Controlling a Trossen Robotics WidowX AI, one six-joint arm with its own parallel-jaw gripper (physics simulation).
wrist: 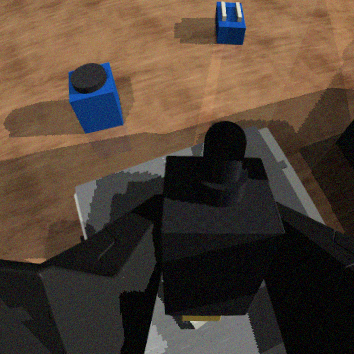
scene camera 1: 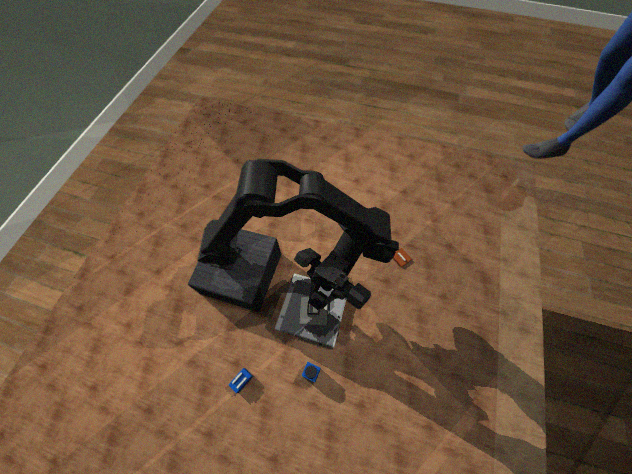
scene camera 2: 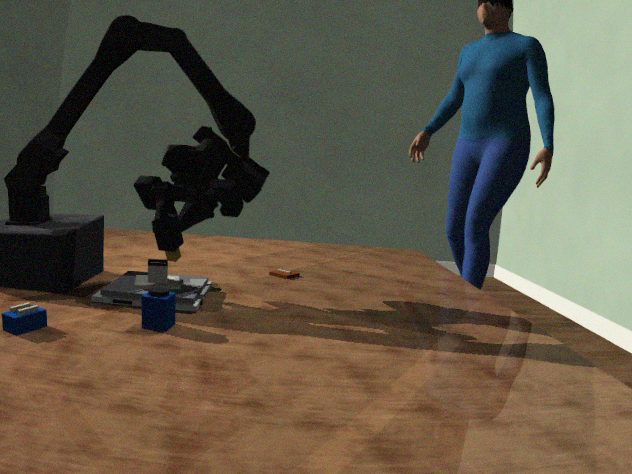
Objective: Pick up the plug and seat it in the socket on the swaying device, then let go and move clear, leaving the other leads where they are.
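Observation:
The plug, a black block with a round knob and a yellow tip [scene camera 1: 317,300] [scene camera 2: 168,237] [wrist: 215,210], is between the fingers of my gripper [scene camera 1: 320,295] [scene camera 2: 169,227] [wrist: 209,207], which is shut on it. In scene camera 2 its tip points down, slightly tilted, above and a little right of the upright grey socket [scene camera 2: 157,272] with a dark opening. Tip and socket look apart there. The socket stands on the flat grey device [scene camera 1: 289,318] [scene camera 2: 114,294] [wrist: 97,190]. In the wrist view the plug hides the socket's opening.
A blue block with a round black top [scene camera 1: 311,372] [scene camera 2: 158,312] [wrist: 97,107] stands near the device. A blue block with two white bars [scene camera 1: 240,380] [scene camera 2: 24,320] [wrist: 230,30] lies farther off. An orange piece [scene camera 1: 402,258] [scene camera 2: 284,273] lies beyond the arm. A person [scene camera 2: 497,96] stands behind the table.

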